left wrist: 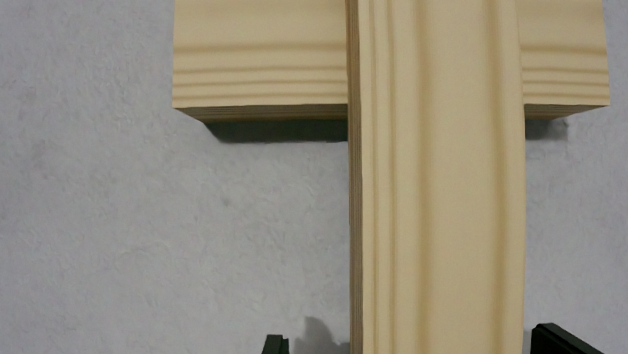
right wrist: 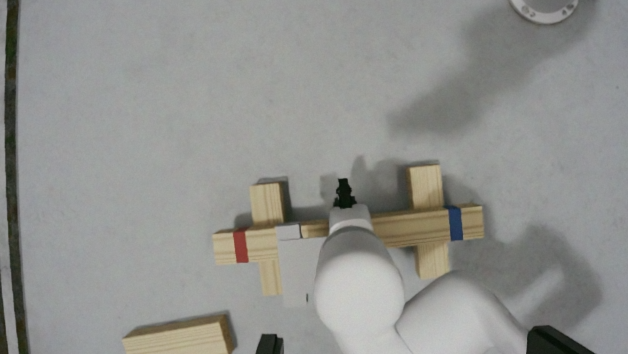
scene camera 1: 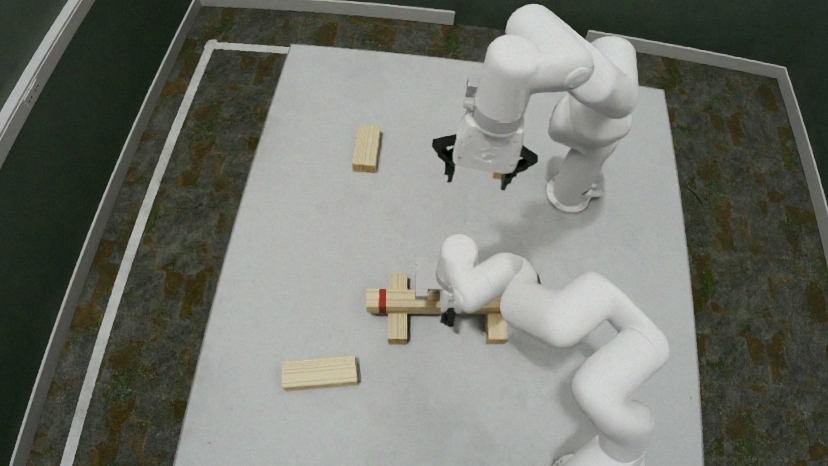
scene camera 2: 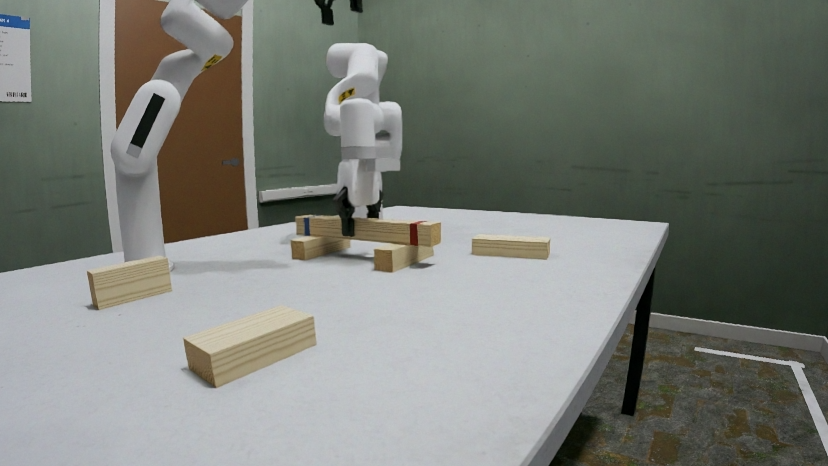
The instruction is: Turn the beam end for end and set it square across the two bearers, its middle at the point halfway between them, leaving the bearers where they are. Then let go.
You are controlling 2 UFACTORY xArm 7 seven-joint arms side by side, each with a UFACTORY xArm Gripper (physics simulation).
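Note:
The wooden beam lies across both bearers, roughly square to them. Its red band is at the left end in scene camera 1, its blue band at the other. The red-side bearer and blue-side bearer lie flat beneath. My left gripper is open around the beam's middle, with gaps beside it. My right gripper is open and empty, high above the table.
Loose wooden blocks lie around: one beyond the red end, one at the upper left of scene camera 1, and one partly hidden below my right gripper. My left arm passes over the blue half.

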